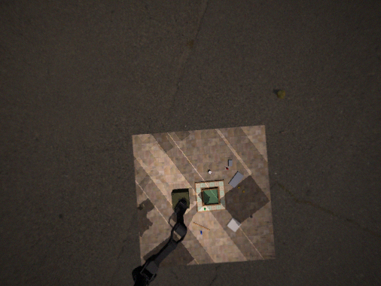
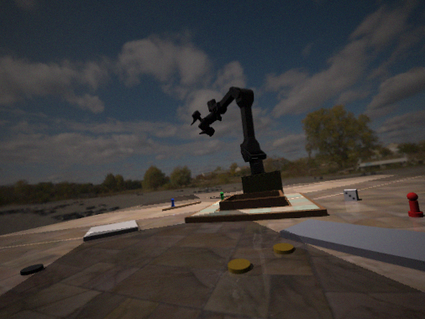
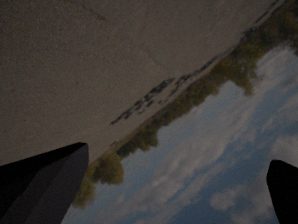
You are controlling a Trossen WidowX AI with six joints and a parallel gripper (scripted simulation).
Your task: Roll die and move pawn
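The white die lies 610 mm ahead of my gripper tip, 580 mm to the left of it and 440 mm below it. Round my gripper tip: green pawn 500 mm ahead, 240 mm to the left, 420 mm below; then black disc 940 mm ahead, 90 mm to the left, 450 mm below; then blue pawn 440 mm ahead, 20 mm to the left, 430 mm below.
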